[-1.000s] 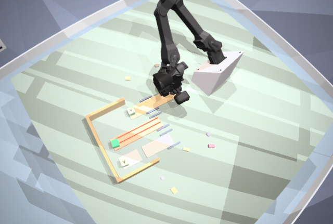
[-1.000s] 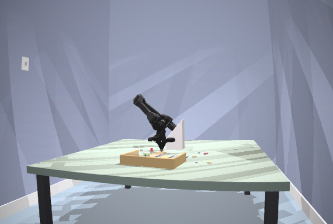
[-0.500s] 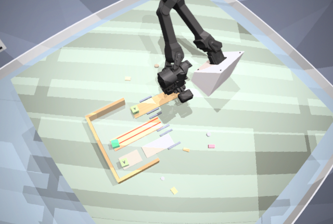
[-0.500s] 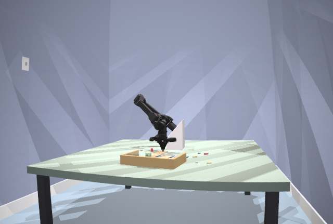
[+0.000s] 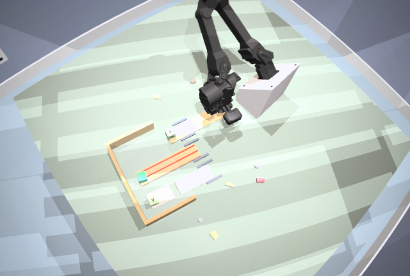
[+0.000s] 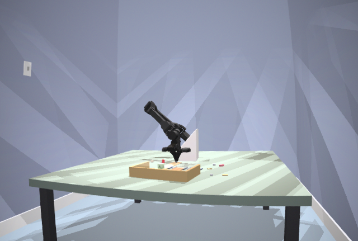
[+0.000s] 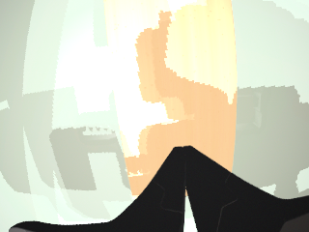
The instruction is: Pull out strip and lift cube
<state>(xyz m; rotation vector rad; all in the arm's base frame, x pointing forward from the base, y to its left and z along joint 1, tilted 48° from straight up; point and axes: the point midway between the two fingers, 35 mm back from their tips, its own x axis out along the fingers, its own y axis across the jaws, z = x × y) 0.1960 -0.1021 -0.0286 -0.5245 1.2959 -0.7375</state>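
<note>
The tan strip lies 100 mm ahead of my gripper tip and 20 mm to the right of it. Also, from my gripper tip: red cylinder 90 mm to the right, 10 mm behind, 10 mm above; then pink block 300 mm to the left, 70 mm ahead.
</note>
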